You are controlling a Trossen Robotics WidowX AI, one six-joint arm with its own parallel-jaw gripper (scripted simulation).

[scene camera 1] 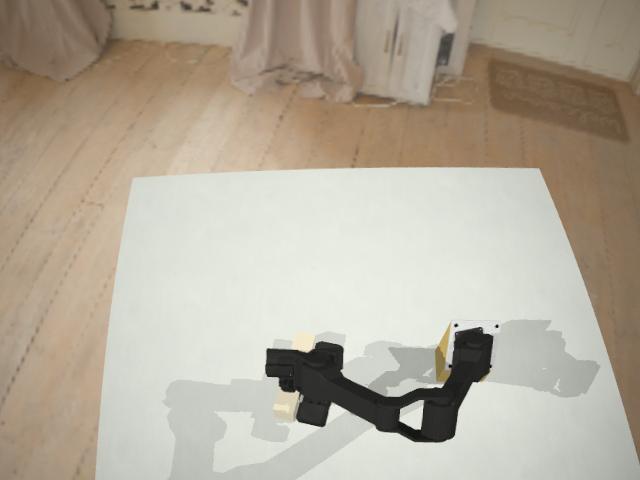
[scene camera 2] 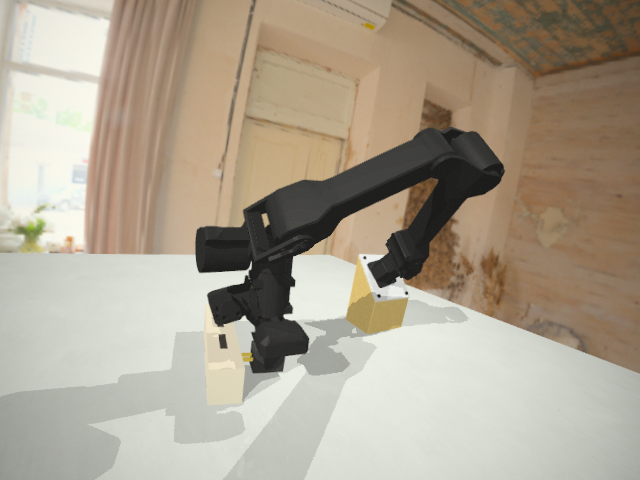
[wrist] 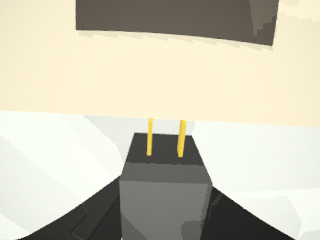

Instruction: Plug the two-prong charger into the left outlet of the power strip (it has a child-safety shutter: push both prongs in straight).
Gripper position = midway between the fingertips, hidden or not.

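Observation:
There is my gripper [scene camera 2: 266,362], [scene camera 1: 321,396], [wrist: 160,181], visible in these views, and it is holding a dark grey charger.

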